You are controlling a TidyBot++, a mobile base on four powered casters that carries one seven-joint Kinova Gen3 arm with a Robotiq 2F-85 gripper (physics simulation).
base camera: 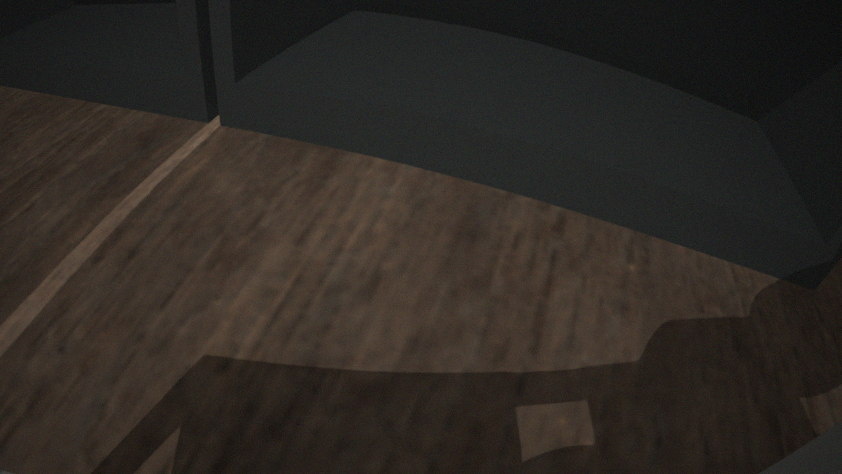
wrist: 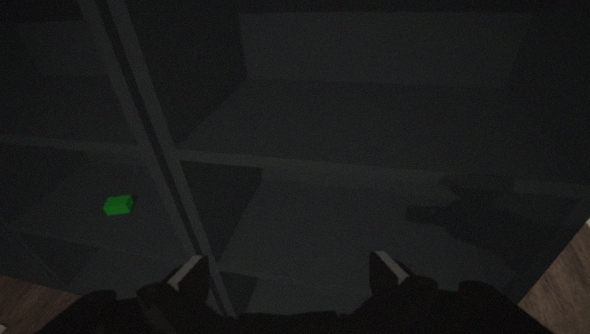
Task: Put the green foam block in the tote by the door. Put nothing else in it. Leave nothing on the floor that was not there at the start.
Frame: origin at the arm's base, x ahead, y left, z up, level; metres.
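Seen in the pictures: gripper, fingertip midpoint: (wrist: 289, 271).
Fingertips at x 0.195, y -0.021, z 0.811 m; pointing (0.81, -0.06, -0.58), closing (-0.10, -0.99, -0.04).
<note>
A point is followed by its place in that frame.
The green foam block (wrist: 118, 205) @(z 0.180, x 0.999, y 0.614 m) lies on a shelf board of the dark shelf unit, left of the double upright, in the left part of the wrist view. My gripper (wrist: 289, 271) @(z 0.811, x 0.195, y -0.021 m) is open, with its two fingertips wide apart at the bottom of the wrist view and no thing between them. The block is to the left of the left fingertip and farther off, apart from it. The block does not show in the base camera view. The tote by the door does not show in either view.
The dark shelf unit (base camera: 225, 64) (wrist: 165, 172) stands close in front, with bays on both sides of its double upright. A pale strip (base camera: 117, 217) runs over the wooden floor (base camera: 353, 264) @(z -0.397, x 0.441, y 0.015 m) to the upright's foot. Shadows fall on the floor and the right-hand bay.
</note>
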